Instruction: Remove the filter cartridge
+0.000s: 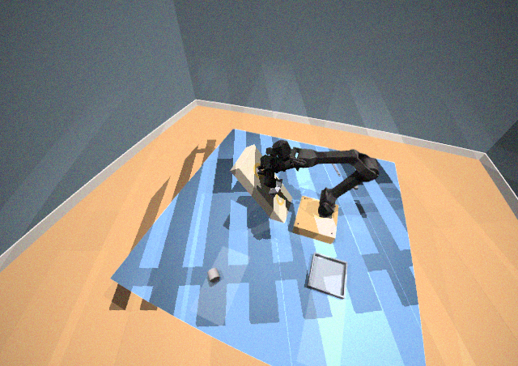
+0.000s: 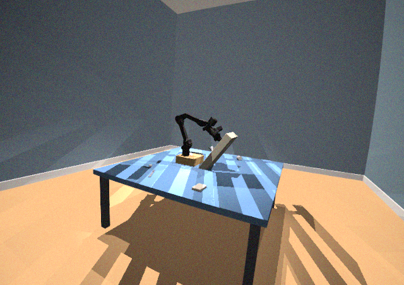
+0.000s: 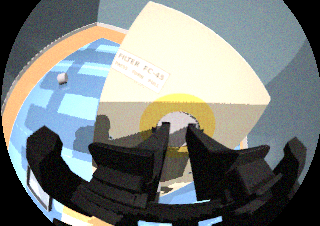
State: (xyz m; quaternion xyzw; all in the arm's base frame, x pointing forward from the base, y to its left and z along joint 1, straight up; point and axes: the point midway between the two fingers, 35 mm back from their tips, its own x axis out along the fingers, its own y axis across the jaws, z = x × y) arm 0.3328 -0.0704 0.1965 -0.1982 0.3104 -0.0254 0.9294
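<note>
My gripper tip is 8 cm above the beige service panel, 4 cm past it and 1 cm to the right of it. From my gripper tip the other things lie so: grey tray: 36 cm to the left, 36 cm behind, 24 cm below; white round filter cartridge: 1 cm below, 1 cm ahead.
</note>
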